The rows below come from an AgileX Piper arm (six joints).
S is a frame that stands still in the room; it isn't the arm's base.
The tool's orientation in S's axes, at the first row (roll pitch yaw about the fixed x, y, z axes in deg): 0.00 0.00 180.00
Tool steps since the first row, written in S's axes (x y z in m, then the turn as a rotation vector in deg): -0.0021 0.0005 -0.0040 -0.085 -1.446 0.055; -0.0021 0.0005 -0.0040 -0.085 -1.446 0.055; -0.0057 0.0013 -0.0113 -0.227 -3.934 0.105; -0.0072 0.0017 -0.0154 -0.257 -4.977 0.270; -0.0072 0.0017 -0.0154 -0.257 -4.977 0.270; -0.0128 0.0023 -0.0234 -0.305 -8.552 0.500; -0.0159 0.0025 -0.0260 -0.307 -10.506 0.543; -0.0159 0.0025 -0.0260 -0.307 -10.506 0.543
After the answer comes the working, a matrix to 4 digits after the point.
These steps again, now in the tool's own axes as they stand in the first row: 0.0021 -0.0005 -0.0040 0.085 1.446 0.055; 0.0021 -0.0005 -0.0040 0.085 1.446 0.055; 0.0057 -0.0013 -0.0113 0.227 3.934 0.105; 0.0072 -0.0017 -0.0154 0.257 4.977 0.270; 0.0072 -0.0017 -0.0154 0.257 4.977 0.270; 0.0128 -0.0023 -0.0234 0.305 8.552 0.500; 0.0159 -0.0025 -0.0260 0.307 10.506 0.543; 0.0159 -0.0025 -0.0260 0.307 10.506 0.543
The tool's axes in the first row as the columns of a matrix, in S's axes (rounded; the answer above uses it unrounded):
-1.0000 0.0000 0.0000
0.0000 -1.0000 0.0000
0.0000 0.0000 1.0000

